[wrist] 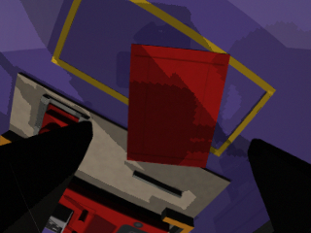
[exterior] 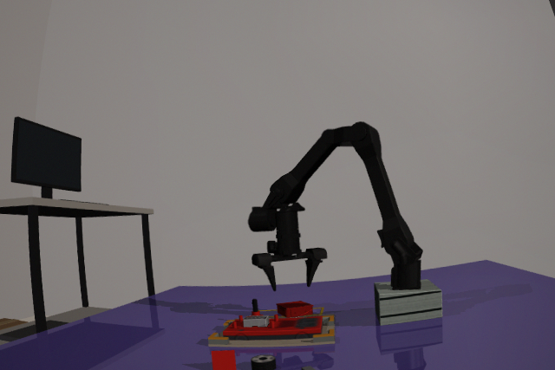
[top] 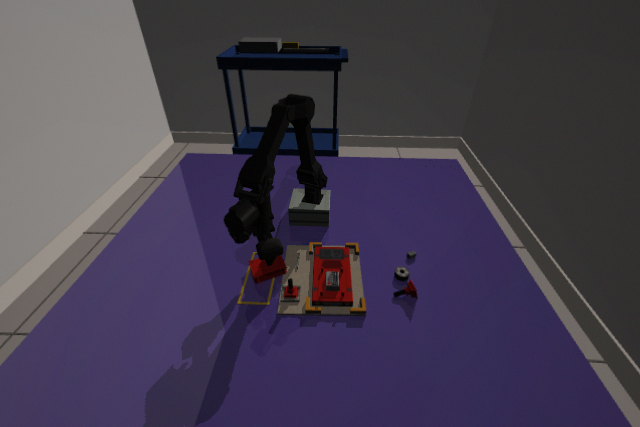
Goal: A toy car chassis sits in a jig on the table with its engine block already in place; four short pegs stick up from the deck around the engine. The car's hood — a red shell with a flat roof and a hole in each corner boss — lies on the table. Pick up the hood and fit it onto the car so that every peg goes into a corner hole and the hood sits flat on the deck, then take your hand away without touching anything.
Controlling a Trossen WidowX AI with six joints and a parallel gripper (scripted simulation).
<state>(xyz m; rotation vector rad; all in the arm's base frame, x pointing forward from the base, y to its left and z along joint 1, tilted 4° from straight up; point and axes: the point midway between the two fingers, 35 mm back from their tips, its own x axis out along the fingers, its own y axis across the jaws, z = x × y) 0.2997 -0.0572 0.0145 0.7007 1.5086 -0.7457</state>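
The red hood lies 50 mm below my gripper tip. The rest, counted from my gripper tip: black wheel: 380 mm to the left, 80 mm behind, 60 mm below; grey engine block: 200 mm to the left, 50 mm below, 10 mm ahead.
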